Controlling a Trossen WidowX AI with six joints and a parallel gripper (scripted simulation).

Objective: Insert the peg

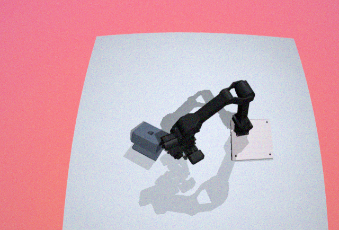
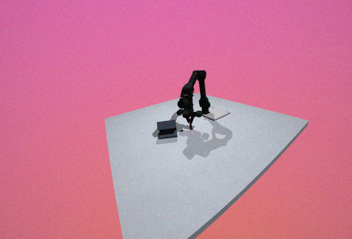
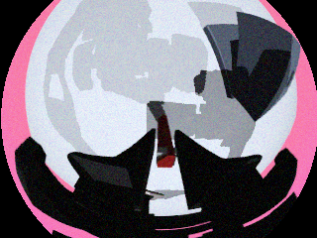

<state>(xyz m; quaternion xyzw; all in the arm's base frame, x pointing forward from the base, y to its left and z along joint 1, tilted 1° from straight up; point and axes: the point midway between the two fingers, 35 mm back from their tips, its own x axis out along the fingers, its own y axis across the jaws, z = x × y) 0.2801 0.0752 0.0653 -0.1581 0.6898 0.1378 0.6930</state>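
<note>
The sloped panel lies 160 mm ahead of my gripper tip, 80 mm to the right of it and 20 mm above it. From my gripper tip the other things lie so: peg (20 mm above).
</note>
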